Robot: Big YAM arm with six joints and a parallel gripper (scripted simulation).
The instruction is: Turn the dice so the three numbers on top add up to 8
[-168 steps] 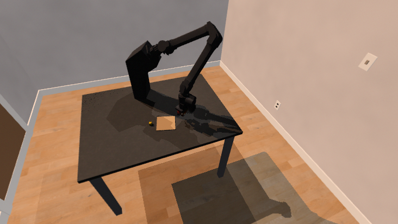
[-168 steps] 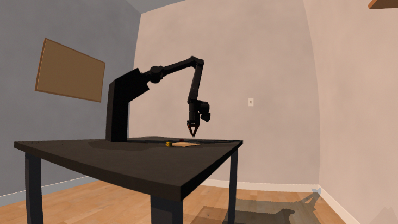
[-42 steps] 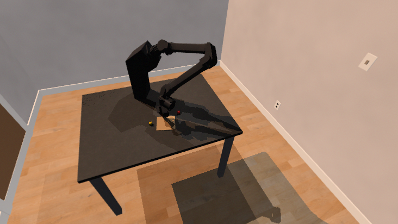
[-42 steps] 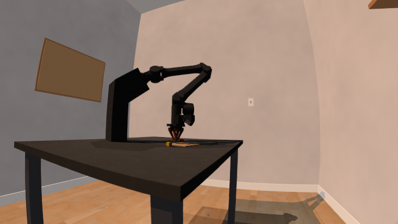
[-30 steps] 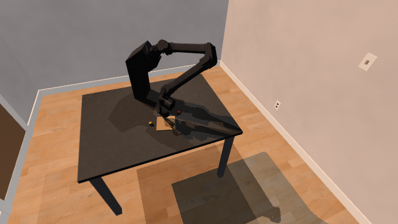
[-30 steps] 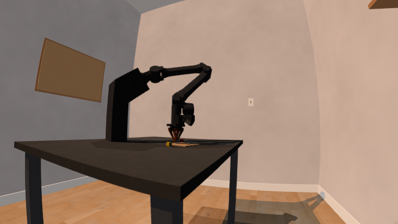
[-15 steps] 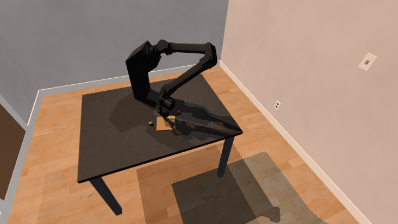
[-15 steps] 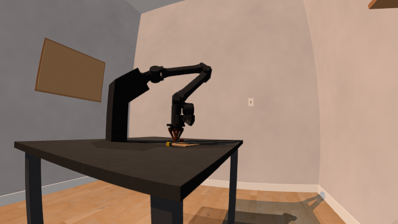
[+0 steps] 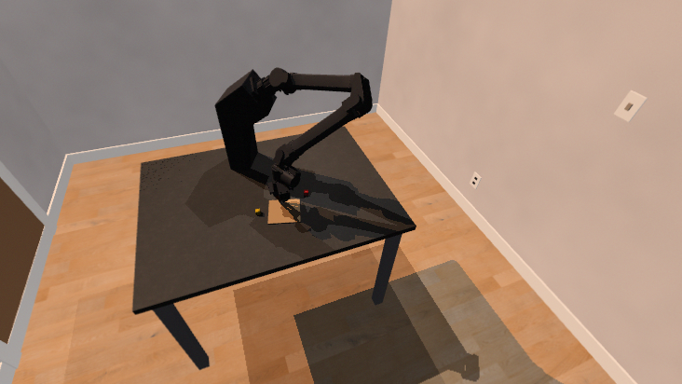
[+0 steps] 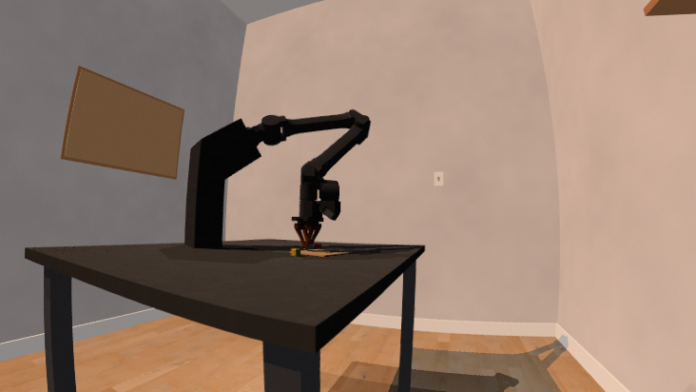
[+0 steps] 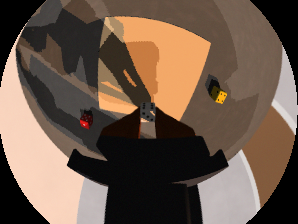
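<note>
Right now the white die is right at my hand. Round my hand: yellow die 4 cm ahead, 11 cm to the right, 1 cm below; tan mat 5 cm ahead, 2 cm below; red die 4 cm behind, 12 cm to the left, 1 cm below.
</note>
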